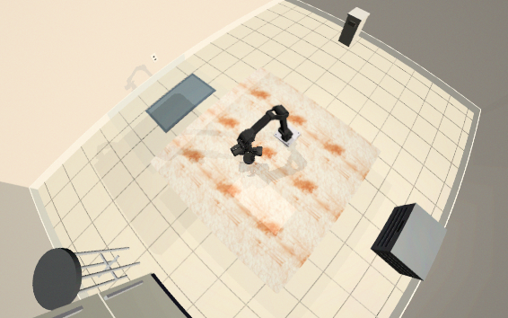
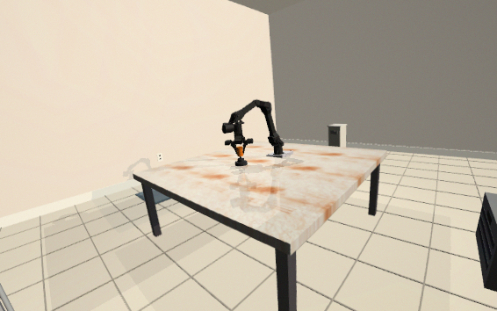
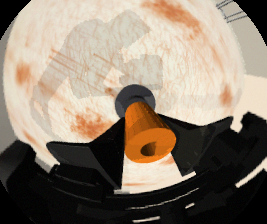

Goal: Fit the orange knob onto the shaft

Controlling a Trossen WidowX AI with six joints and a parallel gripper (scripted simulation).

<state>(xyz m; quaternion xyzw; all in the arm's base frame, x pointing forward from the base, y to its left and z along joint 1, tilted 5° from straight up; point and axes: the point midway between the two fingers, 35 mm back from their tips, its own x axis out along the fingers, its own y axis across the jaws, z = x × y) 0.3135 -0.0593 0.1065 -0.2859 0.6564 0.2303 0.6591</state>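
The orange knob is 20 mm above my gripper tip. The rest, counted from my gripper tip: dark round pedestal: 40 mm below.
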